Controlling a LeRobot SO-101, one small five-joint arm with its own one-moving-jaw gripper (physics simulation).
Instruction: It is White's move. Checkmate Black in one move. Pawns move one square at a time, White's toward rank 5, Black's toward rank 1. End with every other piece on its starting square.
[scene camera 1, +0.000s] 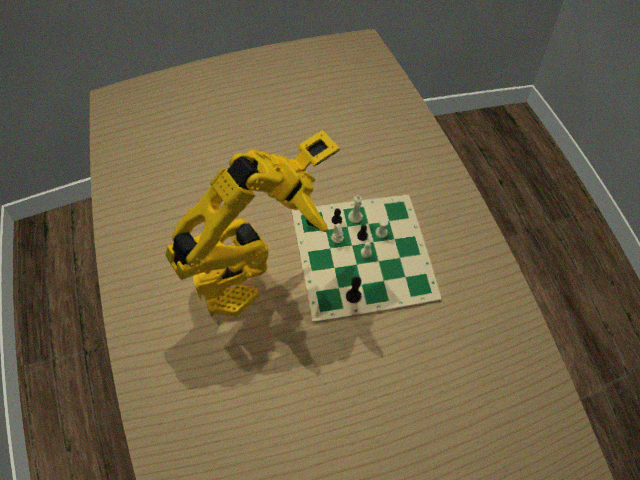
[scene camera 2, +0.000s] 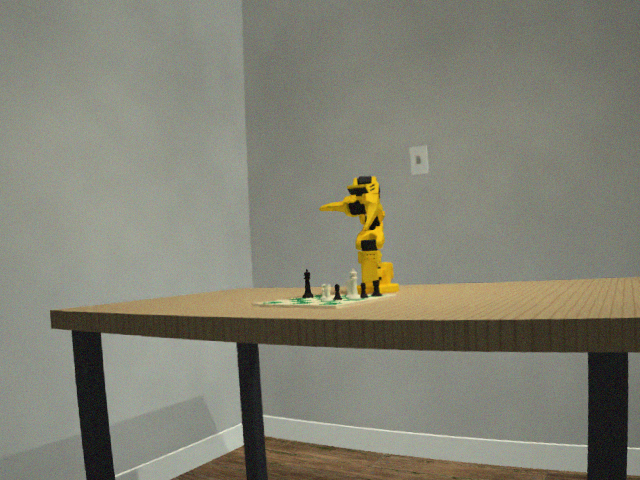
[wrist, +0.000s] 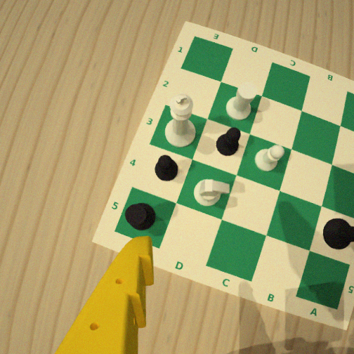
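Seen in the pictures: end effector, tool point: (scene camera 1: 312, 180) (scene camera 2: 364, 227); arm's base, origin of the base link: (scene camera 1: 239, 284).
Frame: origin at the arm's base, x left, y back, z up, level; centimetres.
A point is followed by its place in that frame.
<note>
My gripper (scene camera 1: 319, 204) (scene camera 2: 343, 219) is wide open and empty, high above the board's e-file side; one notched jaw (wrist: 131, 290) shows in the wrist view, its tip drawn beside the black rook (wrist: 140, 216) on e5. All pieces stand upright. White king (scene camera 1: 355, 211) @(x 6.3, y -22.5, z 3.1 cm) (scene camera 2: 353, 284) @(x 6.8, y -23.3, z 3.7 cm) (wrist: 180, 130) is on e3, white rook (scene camera 1: 382, 230) @(x 1.8, y -25.9, z 2.2 cm) (wrist: 239, 107) on d2, white pawn (scene camera 1: 366, 251) @(x -1.2, y -21.9, z 1.9 cm) (wrist: 266, 160) on c3, a white knight-like piece (scene camera 1: 337, 234) @(x 3.0, y -18.1, z 2.6 cm) (wrist: 206, 193) on d4. Black pawns are on d3 (wrist: 228, 144) and e4 (wrist: 166, 169); black king (scene camera 1: 354, 291) @(x -8.3, y -17.1, z 3.4 cm) (scene camera 2: 307, 286) @(x -7.6, y -17.8, z 3.1 cm) (wrist: 338, 233) is on a4.
The green and cream board (scene camera 1: 375, 310) @(x -11.3, y -19.9, z 0.6 cm) (wrist: 102, 239) lies on the wooden table (scene camera 1: 248, 413) @(x -22.2, y 4.5, z 0.0 cm) (scene camera 2: 465, 304) @(x 31.4, y -28.8, z 0.0 cm), to the right of the arm's base in the first scene view. The arm's shadow falls across the table and the board's a-file side.
</note>
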